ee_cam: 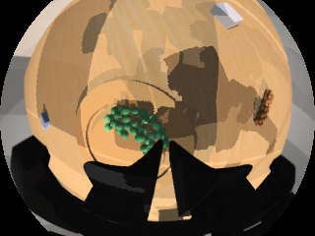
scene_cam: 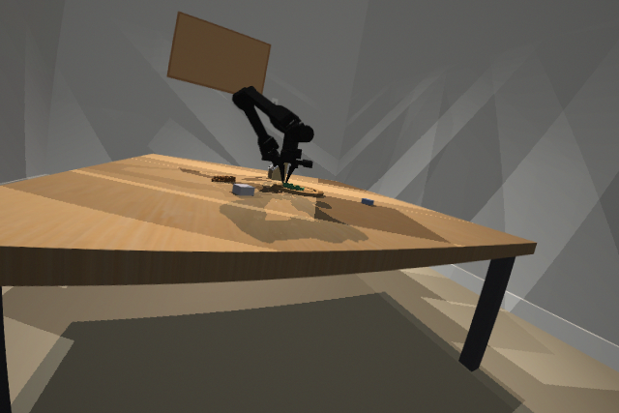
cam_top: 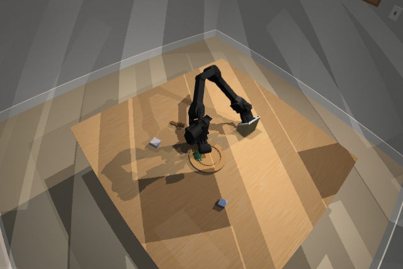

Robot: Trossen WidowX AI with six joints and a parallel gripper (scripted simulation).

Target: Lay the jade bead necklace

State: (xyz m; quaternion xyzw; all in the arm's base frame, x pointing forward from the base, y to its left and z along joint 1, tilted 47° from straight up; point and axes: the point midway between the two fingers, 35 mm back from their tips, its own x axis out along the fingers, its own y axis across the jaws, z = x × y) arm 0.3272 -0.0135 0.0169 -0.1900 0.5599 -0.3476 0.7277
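My gripper tip is now 20 mm past the round wooden bead board, 60 mm to the right of it and 10 mm above it. The rest, counted from my gripper tip: blue block: 80 mm ahead, 320 mm to the left, 10 mm below; then pale grey block: 190 mm ahead, 150 mm to the right, 10 mm below.
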